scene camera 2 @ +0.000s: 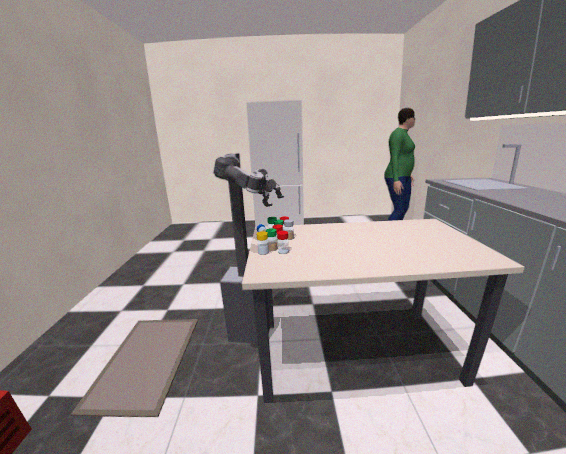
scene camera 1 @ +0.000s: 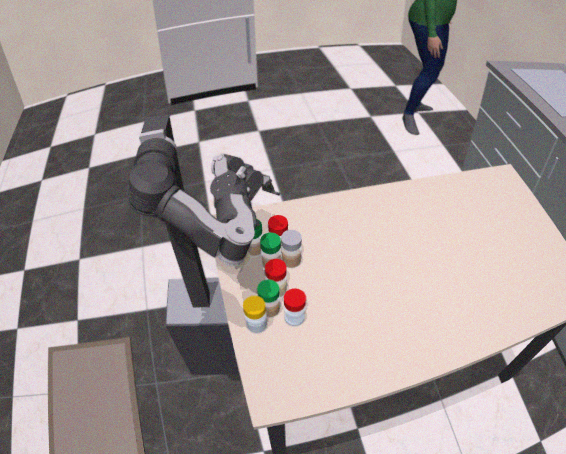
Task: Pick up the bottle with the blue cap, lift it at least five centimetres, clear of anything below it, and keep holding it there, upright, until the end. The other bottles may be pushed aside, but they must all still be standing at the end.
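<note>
The blue-capped bottle shows its cap in scene camera 2, behind the yellow-capped bottle, near the table's left edge; its body is mostly hidden. It does not show in scene camera 1, where the arm covers part of the table edge. My gripper is open and empty, well above the table top and beyond the blue-capped bottle, near the far end of the group. Bottles with red, green and grey caps stand close together, among them a grey-capped one and a front red-capped one.
The bottles stand on the wooden table, along its left edge beside the arm's post. Several other bottles surround the blue-capped one on its right. A person stands beyond the table.
</note>
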